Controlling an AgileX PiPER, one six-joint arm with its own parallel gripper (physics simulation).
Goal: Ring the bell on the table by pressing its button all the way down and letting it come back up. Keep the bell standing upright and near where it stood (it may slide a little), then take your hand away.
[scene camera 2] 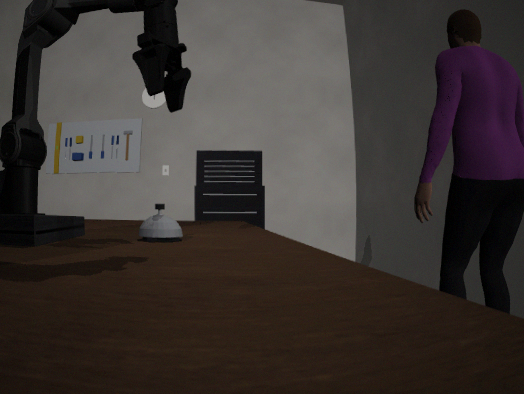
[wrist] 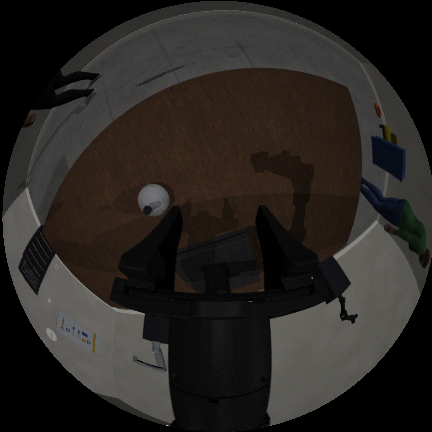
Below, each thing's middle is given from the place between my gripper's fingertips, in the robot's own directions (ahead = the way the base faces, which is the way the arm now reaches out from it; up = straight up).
My gripper is now 180 mm above the silver dome bell (scene camera 2: 159,228), 150 mm to the right of it and 40 mm past it.
